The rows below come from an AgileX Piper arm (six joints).
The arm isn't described. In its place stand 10 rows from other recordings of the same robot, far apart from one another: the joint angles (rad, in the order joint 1, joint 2, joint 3, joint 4, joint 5, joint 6), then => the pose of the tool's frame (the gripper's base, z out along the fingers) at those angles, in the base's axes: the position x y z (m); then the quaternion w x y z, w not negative.
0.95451 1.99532 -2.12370 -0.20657 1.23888 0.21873 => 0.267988, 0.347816, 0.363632, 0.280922, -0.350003, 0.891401, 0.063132
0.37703 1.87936 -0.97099 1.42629 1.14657 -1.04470 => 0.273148, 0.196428, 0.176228, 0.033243, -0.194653, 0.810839, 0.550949
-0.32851 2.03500 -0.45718 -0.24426 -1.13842 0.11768 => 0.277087, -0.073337, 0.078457, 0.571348, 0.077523, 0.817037, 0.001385
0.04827 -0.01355 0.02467 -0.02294 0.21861 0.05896 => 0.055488, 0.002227, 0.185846, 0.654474, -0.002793, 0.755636, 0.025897
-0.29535 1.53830 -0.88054 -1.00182 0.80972 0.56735 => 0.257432, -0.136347, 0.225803, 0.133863, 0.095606, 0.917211, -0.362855
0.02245 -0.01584 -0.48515 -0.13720 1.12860 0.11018 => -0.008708, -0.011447, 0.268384, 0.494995, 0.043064, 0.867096, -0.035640
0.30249 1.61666 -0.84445 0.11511 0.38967 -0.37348 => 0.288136, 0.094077, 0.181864, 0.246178, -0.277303, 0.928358, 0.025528
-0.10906 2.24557 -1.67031 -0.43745 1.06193 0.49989 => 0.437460, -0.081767, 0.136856, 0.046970, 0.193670, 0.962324, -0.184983
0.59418 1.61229 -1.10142 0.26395 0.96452 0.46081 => 0.242222, 0.187198, 0.233387, 0.020450, -0.001115, 0.989299, 0.144456
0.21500 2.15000 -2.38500 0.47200 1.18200 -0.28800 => 0.455161, 0.138585, 0.378241, 0.346714, -0.219291, 0.884749, 0.221181
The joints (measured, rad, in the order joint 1, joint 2, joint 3, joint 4, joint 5, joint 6), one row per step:
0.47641 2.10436 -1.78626 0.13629 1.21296 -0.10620
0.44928 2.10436 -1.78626 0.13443 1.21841 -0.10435
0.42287 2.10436 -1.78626 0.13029 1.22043 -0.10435
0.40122 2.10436 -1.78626 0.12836 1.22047 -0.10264
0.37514 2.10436 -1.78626 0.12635 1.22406 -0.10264
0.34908 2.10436 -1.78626 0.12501 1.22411 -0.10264
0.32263 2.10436 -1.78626 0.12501 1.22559 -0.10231
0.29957 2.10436 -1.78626 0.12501 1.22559 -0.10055
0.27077 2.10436 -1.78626 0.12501 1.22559 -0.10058
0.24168 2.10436 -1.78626 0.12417 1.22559 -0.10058
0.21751 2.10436 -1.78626 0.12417 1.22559 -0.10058
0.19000 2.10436 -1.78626 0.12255 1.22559 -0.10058
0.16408 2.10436 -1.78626 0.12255 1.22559 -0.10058
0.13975 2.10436 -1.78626 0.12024 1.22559 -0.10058
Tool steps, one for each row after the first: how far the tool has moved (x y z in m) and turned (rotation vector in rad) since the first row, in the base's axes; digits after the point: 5 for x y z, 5 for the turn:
0.00519 -0.01082 -0.00008 -0.00378 0.00441 -0.02781
0.01031 -0.02155 -0.00015 -0.00817 0.00454 -0.05302
0.01437 -0.03028 -0.00017 -0.00973 0.00414 -0.07591
0.01870 -0.04098 -0.00023 -0.01284 0.00674 -0.10108
0.02303 -0.05164 -0.00024 -0.01397 0.00643 -0.12684
0.02697 -0.06248 -0.00026 -0.01440 0.00804 -0.15342
0.03029 -0.07199 -0.00026 -0.01419 0.00849 -0.17822
0.03412 -0.08397 -0.00026 -0.01408 0.00869 -0.20699
0.03765 -0.09625 -0.00027 -0.01473 0.00861 -0.23589
0.04031 -0.10646 -0.00027 -0.01463 0.00880 -0.26006
0.04304 -0.11830 -0.00028 -0.01601 0.00848 -0.28721
0.04530 -0.12939 -0.00028 -0.01591 0.00869 -0.31313
0.04718 -0.14004 -0.00031 -0.01797 0.00820 -0.33694

